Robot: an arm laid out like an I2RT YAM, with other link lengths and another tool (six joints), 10 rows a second.
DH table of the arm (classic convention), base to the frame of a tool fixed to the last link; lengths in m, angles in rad. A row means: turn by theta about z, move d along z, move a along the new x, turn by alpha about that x. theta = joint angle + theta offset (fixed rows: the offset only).
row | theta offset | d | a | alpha
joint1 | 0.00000 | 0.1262 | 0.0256 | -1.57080
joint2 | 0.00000 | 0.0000 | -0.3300 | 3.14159
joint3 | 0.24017 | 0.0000 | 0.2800 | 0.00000
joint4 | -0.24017 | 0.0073 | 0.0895 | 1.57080
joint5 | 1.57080 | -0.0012 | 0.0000 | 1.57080
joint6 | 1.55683 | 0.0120 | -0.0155 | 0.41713
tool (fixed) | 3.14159 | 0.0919 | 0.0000 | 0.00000
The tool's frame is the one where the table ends.
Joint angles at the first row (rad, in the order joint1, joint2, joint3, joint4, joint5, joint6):
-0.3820, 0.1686, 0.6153, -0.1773, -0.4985, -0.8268
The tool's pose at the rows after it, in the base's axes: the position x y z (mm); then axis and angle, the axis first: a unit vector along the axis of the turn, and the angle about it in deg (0 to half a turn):
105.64 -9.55 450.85 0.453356 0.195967 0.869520 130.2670
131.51 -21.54 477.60 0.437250 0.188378 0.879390 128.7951
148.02 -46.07 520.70 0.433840 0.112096 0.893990 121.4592
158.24 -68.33 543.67 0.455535 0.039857 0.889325 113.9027
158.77 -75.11 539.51 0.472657 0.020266 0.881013 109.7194
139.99 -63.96 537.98 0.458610 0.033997 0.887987 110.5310
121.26 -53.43 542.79 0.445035 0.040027 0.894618 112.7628
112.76 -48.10 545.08 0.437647 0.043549 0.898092 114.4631
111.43 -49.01 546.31 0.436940 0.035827 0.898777 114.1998
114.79 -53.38 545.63 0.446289 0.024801 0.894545 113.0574
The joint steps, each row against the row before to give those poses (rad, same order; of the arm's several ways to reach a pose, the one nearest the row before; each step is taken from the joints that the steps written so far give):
0.0001, 0.0873, -0.0630, 0.2298, -0.0413, 0.0045
0.0000, 0.1578, 0.0411, 0.1586, 0.0165, 0.0002
-0.0001, 0.1474, 0.0964, 0.1273, 0.1741, 0.0137
0.0000, 0.0876, 0.0723, 0.0297, 0.1827, -0.0198
0.0000, 0.0033, -0.0103, 0.0016, 0.0773, -0.0369
0.0000, -0.0720, -0.0124, -0.0442, -0.0333, -0.0031
0.0001, -0.0599, 0.0168, -0.0598, -0.0384, 0.0244
0.0000, -0.0261, 0.0092, -0.0263, -0.0261, 0.0200
-0.0001, -0.0001, 0.0016, 0.0045, 0.0120, 0.0047
0.0000, 0.0123, 0.0000, 0.0031, 0.0307, -0.0046

